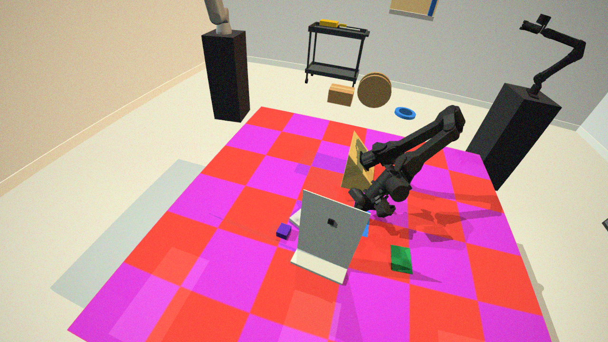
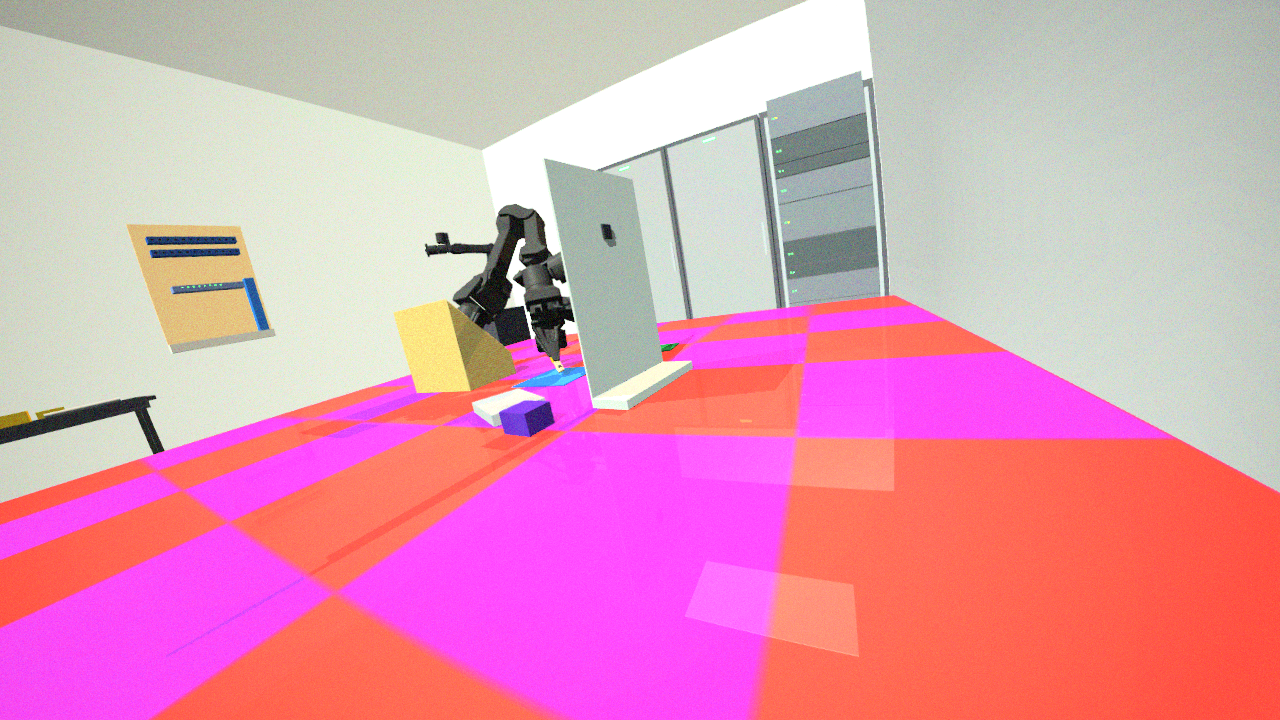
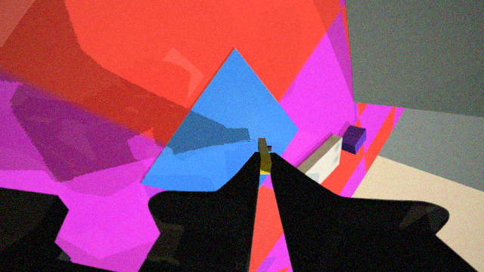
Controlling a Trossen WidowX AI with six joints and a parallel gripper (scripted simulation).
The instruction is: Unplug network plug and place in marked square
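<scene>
The flat blue square lies 3 cm below my gripper tip and 1 cm behind it. Also, from my gripper tip: grey upright panel: 19 cm ahead, 10 cm above, 9 cm to the right; then network plug: right at my gripper tip.
</scene>
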